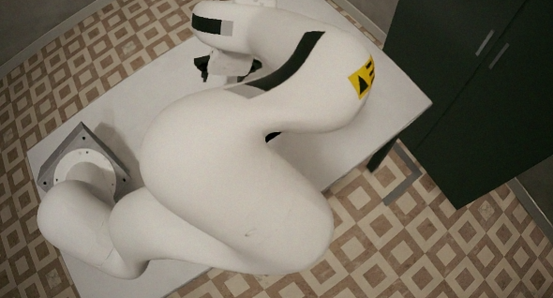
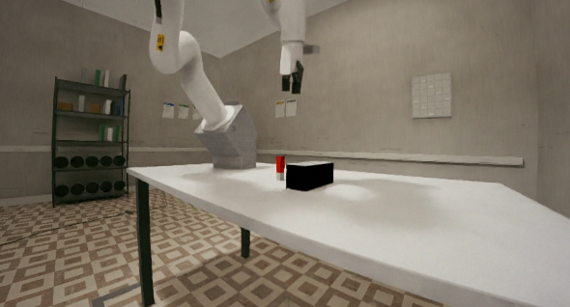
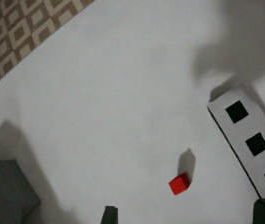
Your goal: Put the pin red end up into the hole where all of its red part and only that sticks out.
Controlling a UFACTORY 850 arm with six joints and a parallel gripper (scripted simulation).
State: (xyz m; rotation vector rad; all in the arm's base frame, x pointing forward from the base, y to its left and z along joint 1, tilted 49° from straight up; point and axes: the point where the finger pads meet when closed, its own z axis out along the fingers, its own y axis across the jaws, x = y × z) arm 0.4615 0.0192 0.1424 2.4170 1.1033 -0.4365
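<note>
Now: the pin 5 cm behind my hand, 2 cm to the left of it and 26 cm below it. Round my hand: black block (9 cm ahead, 1 cm to the right, 29 cm below).
</note>
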